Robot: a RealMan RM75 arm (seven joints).
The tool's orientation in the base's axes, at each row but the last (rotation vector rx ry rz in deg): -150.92, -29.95, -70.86; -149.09, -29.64, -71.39; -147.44, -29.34, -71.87; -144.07, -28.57, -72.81; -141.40, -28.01, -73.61; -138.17, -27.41, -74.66; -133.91, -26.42, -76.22; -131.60, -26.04, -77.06; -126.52, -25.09, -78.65; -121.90, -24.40, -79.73; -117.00, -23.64, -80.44; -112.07, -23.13, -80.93; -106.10, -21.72, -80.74
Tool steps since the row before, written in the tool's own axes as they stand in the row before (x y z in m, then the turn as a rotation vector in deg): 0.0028, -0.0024, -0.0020, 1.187, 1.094, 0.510; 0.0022, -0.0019, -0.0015, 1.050, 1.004, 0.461; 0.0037, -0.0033, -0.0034, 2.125, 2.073, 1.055; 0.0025, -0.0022, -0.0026, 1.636, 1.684, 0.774; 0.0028, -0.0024, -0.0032, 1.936, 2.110, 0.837; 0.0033, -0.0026, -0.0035, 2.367, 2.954, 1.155; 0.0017, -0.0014, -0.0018, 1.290, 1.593, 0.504; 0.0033, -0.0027, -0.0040, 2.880, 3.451, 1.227; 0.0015, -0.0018, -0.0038, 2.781, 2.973, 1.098; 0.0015, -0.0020, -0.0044, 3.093, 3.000, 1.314; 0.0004, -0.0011, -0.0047, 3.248, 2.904, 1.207; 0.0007, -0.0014, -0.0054, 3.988, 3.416, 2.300; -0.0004, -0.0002, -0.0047, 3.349, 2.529, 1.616
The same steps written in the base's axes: -0.0007, 0.0022, 0.0035, 1.488, -0.570, 0.573; -0.0005, 0.0017, 0.0027, 1.337, -0.534, 0.499; -0.0016, 0.0026, 0.0052, 2.810, -1.075, 0.934; -0.0014, 0.0014, 0.0037, 2.174, -0.922, 0.733; -0.0018, 0.0012, 0.0044, 2.566, -1.229, 0.897; -0.0020, 0.0011, 0.0050, 3.403, -1.771, 0.973; -0.0011, 0.0004, 0.0026, 1.755, -1.014, 0.591; -0.0027, 0.0004, 0.0052, 3.941, -2.120, 1.298; -0.0031, -0.0007, 0.0032, 3.557, -1.800, 1.372; -0.0037, -0.0011, 0.0033, 3.859, -1.703, 1.582; -0.0039, -0.0022, 0.0019, 3.786, -1.712, 1.781; -0.0044, -0.0028, 0.0021, 5.140, -1.438, 2.092; -0.0035, -0.0032, 0.0002, 3.883, -1.209, 1.920
